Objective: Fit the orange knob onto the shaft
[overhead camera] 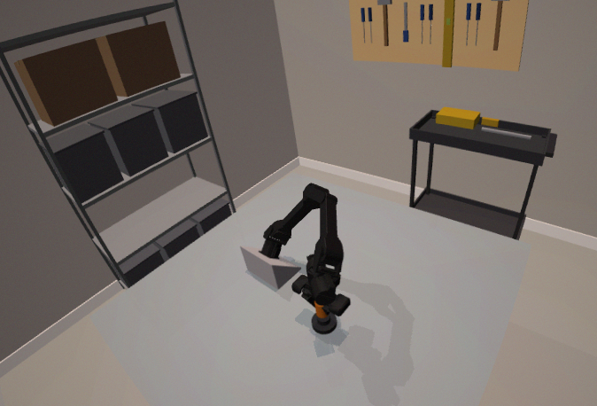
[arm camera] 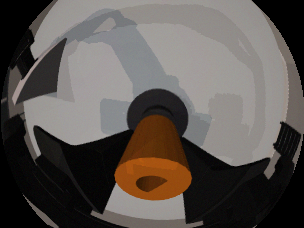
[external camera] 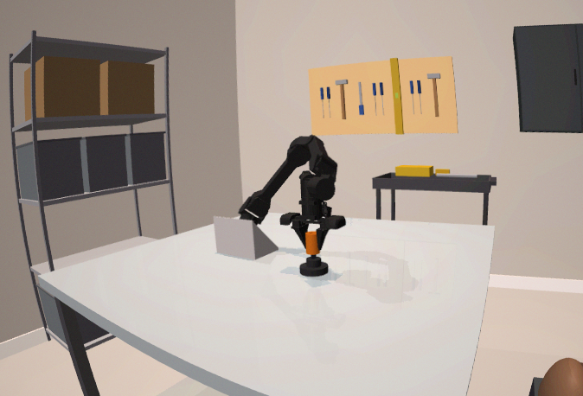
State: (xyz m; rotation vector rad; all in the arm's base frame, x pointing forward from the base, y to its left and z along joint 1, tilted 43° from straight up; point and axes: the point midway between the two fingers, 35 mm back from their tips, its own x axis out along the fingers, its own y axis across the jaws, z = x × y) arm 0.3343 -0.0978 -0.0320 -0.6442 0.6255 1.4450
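Right now my gripper tip is 20 mm below the orange knob. Also, from my gripper tip: dark round pedestal 40 mm below.
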